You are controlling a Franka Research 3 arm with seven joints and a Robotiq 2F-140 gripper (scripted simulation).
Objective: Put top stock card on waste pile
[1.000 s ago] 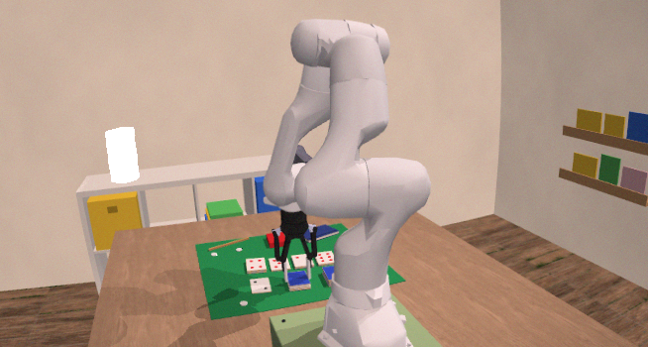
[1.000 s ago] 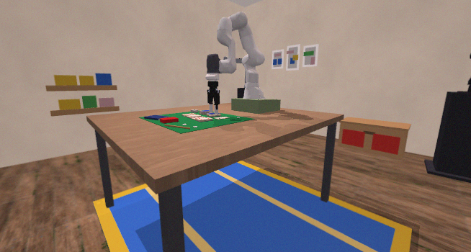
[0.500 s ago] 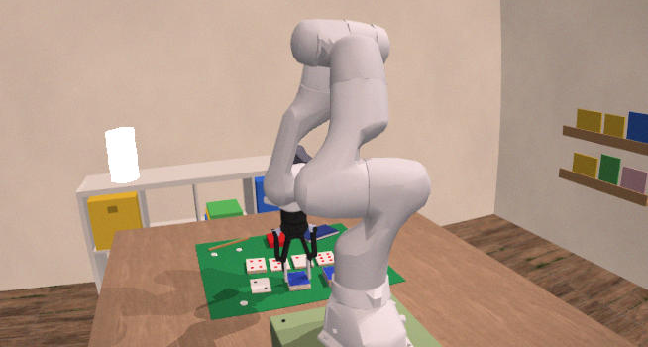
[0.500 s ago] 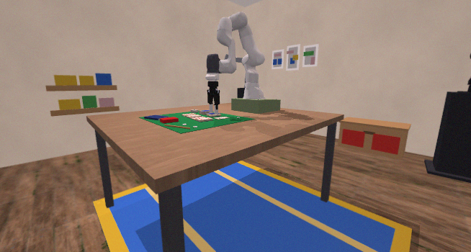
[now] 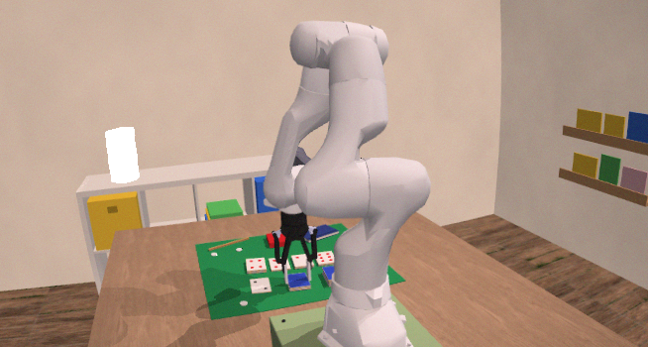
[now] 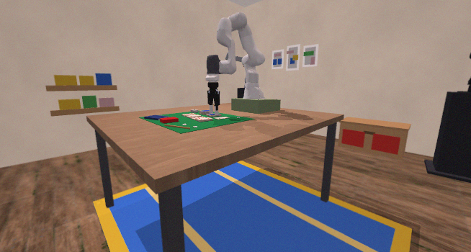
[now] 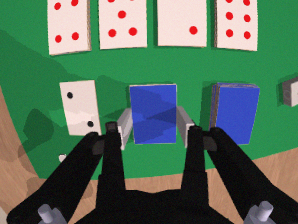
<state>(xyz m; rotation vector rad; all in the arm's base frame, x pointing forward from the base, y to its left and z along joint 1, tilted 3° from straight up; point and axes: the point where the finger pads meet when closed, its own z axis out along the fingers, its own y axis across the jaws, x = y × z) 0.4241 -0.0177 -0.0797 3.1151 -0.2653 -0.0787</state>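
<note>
Now: the black-pip card 110 mm to the left of my hand, 40 mm below it and 30 mm ahead of it. From my hand the other things lie so: red block: 330 mm ahead, 40 mm to the right, 30 mm below; grey block: 250 mm to the right, 20 mm below, 10 mm behind; green mat: 150 mm ahead, 50 mm below, 20 mm to the right.
</note>
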